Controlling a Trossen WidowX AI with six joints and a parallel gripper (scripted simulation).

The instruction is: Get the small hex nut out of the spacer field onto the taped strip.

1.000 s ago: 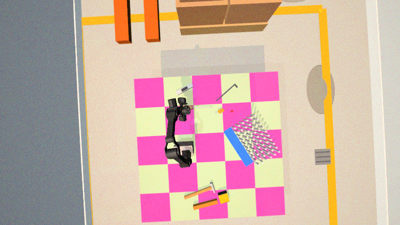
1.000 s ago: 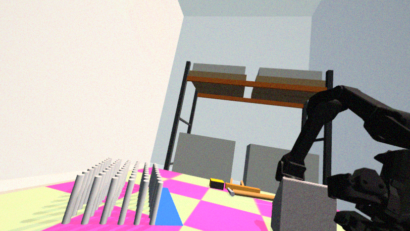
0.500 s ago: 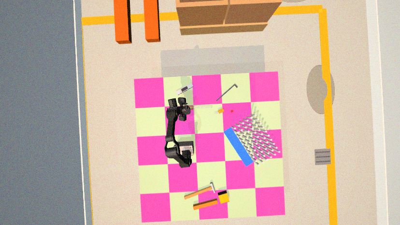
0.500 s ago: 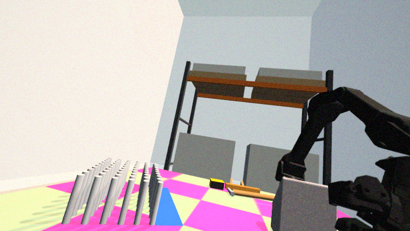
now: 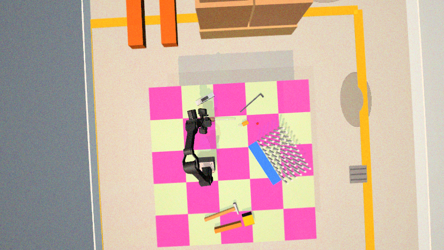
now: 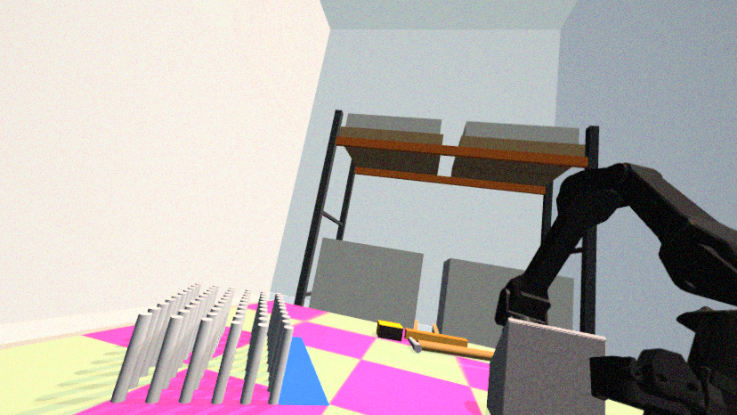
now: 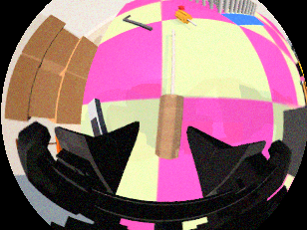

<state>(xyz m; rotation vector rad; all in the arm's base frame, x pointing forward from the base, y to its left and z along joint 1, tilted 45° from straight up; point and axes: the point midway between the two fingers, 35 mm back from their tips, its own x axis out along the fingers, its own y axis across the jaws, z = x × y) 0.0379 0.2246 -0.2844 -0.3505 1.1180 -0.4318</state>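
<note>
The blue taped strip is 400 mm ahead of my gripper tip, 420 mm to the right of it and 50 mm below it. From my gripper tip the other things lie so: orange-handled tool 280 mm ahead, 80 mm to the right, 40 mm below; grey block 10 mm behind, 160 mm to the left, 40 mm below; red piece 380 mm ahead, 90 mm to the right, 40 mm below.
</note>
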